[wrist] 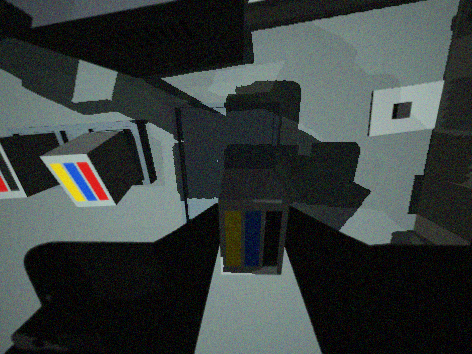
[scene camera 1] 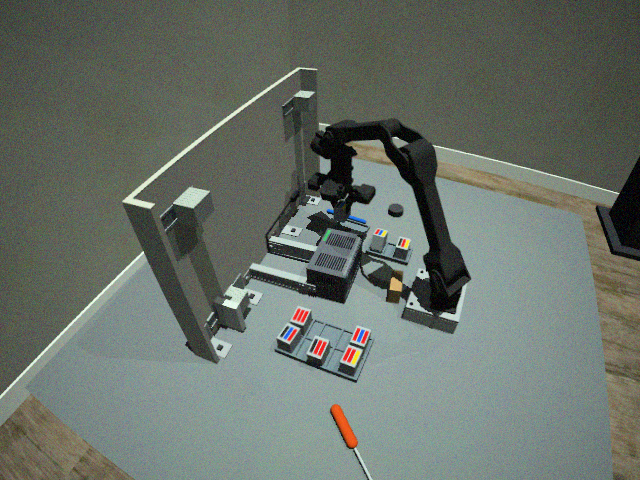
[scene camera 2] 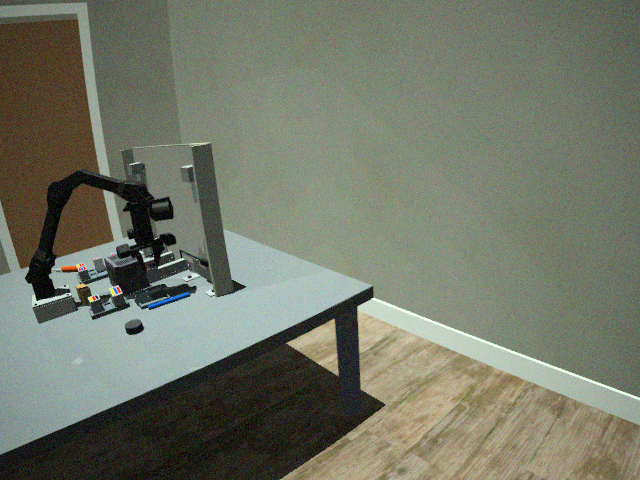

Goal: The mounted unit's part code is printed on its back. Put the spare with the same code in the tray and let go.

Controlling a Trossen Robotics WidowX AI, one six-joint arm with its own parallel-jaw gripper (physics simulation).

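Places are measured from the arm's base along level axes (x left, y back, z up), in metres.
Where they show: gripper, fingertip midpoint: (wrist: 250, 210) (scene camera 1: 341, 211) (scene camera 2: 151, 271); arm's base at its link origin: (scene camera 1: 444, 301) (scene camera 2: 45, 295).
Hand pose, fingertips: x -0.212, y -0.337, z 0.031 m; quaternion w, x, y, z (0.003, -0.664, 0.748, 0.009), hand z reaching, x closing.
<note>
Things, the pixels of their centre, and the offset from my fingertips.
- dark grey spare at the middle of its body: (wrist: 249, 216) (scene camera 1: 342, 211) (scene camera 2: 152, 272) dx -0.006, dy +0.001, dz -0.003 m
- shallow tray at the middle of its body: (wrist: 226, 169) (scene camera 1: 347, 234) (scene camera 2: 151, 296) dx +0.003, dy +0.021, dz -0.081 m
- small holder at the middle of its body: (wrist: 83, 156) (scene camera 1: 389, 250) (scene camera 2: 108, 307) dx +0.034, dy +0.161, dz -0.077 m
- larger holder at the middle of its body: (scene camera 1: 324, 345) (scene camera 2: 102, 272) dx +0.395, dy +0.093, dz -0.079 m
- blue pen at the middle of its body: (scene camera 2: 169, 300) (scene camera 1: 346, 216) dx -0.080, dy -0.009, dz -0.080 m
- black puck at the middle of its body: (scene camera 2: 134, 326) (scene camera 1: 395, 210) dx -0.161, dy +0.139, dz -0.076 m
- wooden block at the middle of its body: (scene camera 1: 395, 286) (scene camera 2: 84, 293) dx +0.178, dy +0.209, dz -0.061 m
- orange screwdriver at the middle of its body: (scene camera 1: 352, 443) (scene camera 2: 63, 269) dx +0.594, dy +0.225, dz -0.075 m
My gripper (scene camera 1: 341, 209) (wrist: 250, 210) is shut on a dark grey spare (wrist: 252, 237) with yellow, blue and black stripes. It holds the spare upright a little above the shallow tray (wrist: 200, 150), beside the dark vented box (scene camera 1: 336, 263) (scene camera 2: 126, 273). Shadow covers much of the tray. A small holder (scene camera 1: 385, 252) beside the tray bears a spare (scene camera 1: 379, 240) (wrist: 80, 180) striped yellow, blue and red, and another spare (scene camera 1: 402, 248) with yellow, red and black stripes. The mounted unit's back code is not readable in these views.
A larger holder (scene camera 1: 330, 334) bears several striped spares. An upright panel (scene camera 1: 242, 170) stands behind the rails. A blue pen (scene camera 2: 169, 300) lies by the tray. A black puck (scene camera 1: 395, 209) (scene camera 2: 134, 326), a wooden block (scene camera 1: 394, 290) and an orange screwdriver (scene camera 1: 343, 426) are on the table.
</note>
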